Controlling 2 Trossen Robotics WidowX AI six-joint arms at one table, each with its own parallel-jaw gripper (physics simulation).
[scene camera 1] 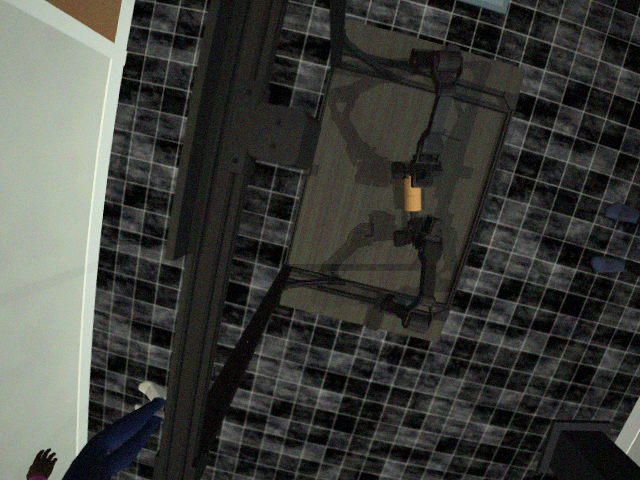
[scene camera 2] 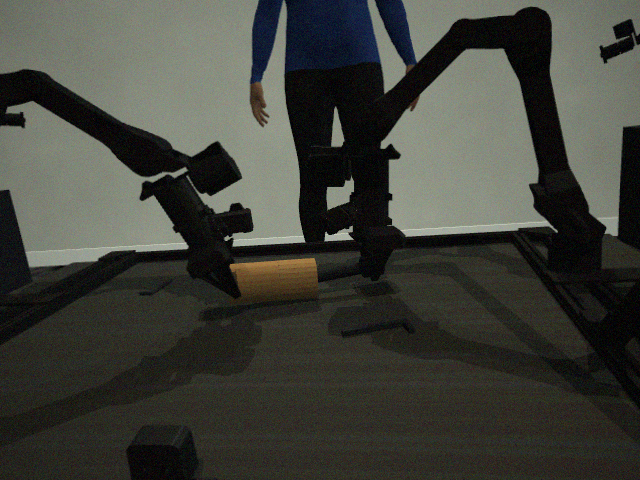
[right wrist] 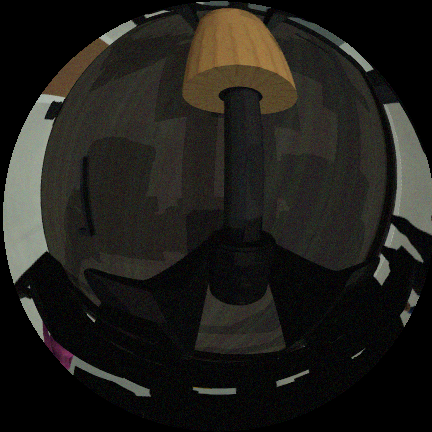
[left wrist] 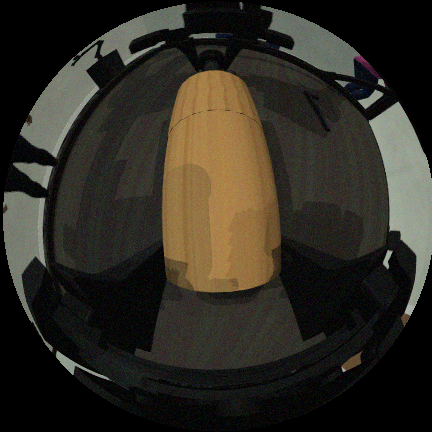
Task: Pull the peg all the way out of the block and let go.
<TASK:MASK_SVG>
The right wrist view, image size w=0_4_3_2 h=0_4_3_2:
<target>my right gripper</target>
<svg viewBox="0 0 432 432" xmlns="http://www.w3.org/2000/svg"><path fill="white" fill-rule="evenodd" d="M28 268L32 300L52 338L86 363L152 393L137 396L114 381L74 366L73 375L116 406L158 423L192 430L234 431L302 415L330 401L365 375L404 327L400 313L414 283L415 258L400 245L392 254L390 271L381 285L373 276L378 256L331 270L275 243L268 284L285 347L305 342L307 345L267 358L237 362L180 358L192 356L209 281L208 240L148 279L84 269L87 283L101 302L94 312L94 322L67 290L68 276L47 250ZM187 385L235 388L236 394L198 393L198 390L187 389ZM309 371L294 378L294 381L276 386L276 380L307 369Z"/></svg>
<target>dark peg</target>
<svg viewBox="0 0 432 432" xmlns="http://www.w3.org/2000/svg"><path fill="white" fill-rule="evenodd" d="M231 88L224 91L223 228L213 231L208 236L209 290L216 299L231 305L246 305L259 300L265 294L273 260L275 238L267 231L261 230L264 196L264 154L258 94L247 88Z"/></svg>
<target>wooden block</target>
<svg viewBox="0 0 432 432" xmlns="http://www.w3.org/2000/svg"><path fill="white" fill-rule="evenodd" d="M204 13L198 21L187 56L182 84L182 96L185 101L200 109L224 113L224 91L231 88L247 88L258 94L261 114L281 111L292 106L297 99L292 75L279 45L260 18L249 11L238 8L218 8Z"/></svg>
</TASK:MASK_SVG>
